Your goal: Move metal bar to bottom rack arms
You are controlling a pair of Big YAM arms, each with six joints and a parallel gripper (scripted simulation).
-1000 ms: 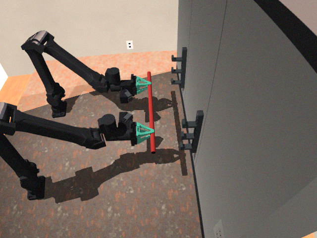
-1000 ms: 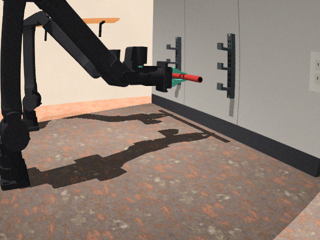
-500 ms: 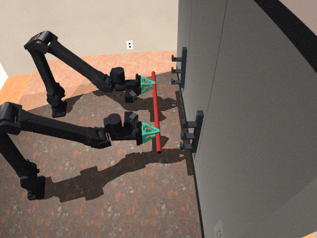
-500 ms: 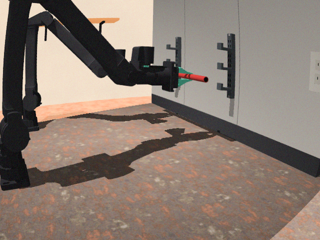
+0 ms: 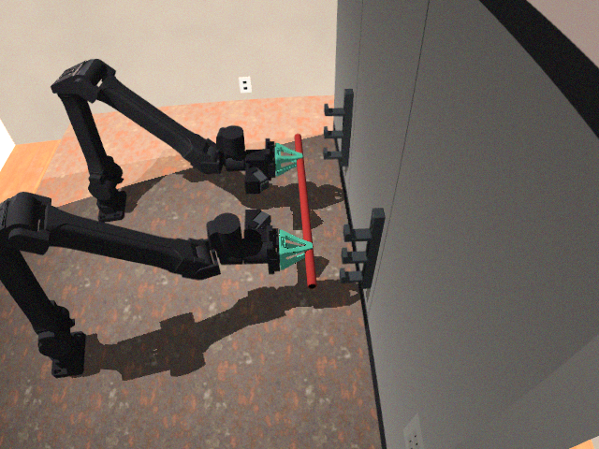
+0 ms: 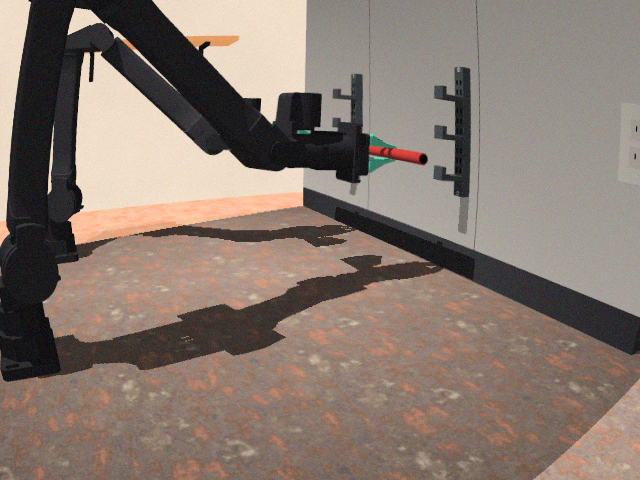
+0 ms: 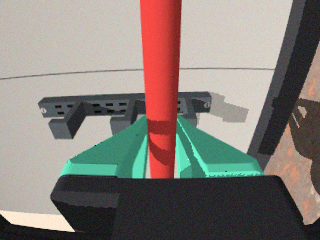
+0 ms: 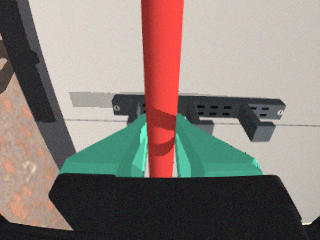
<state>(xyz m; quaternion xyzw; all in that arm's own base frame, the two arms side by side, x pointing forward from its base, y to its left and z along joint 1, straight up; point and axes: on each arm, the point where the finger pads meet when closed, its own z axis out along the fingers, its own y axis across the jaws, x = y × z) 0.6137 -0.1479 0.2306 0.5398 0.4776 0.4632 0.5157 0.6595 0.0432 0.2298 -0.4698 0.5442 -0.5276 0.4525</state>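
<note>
Right now the red metal bar is 150 mm to the left of my right hand and 10 mm behind it. The rest, counted from my right hand: grey wall 280 mm ahead, 220 mm above, 110 mm to the left; dark baseboard 200 mm below, 130 mm ahead, 110 mm to the left.
My left hand is 10 mm short of the red metal bar and 150 mm to the left of it. The rest, counted from my left hand: grey wall (300 mm ahead, 190 mm to the right, 220 mm above); dark baseboard (150 mm ahead, 190 mm to the right, 200 mm below).
</note>
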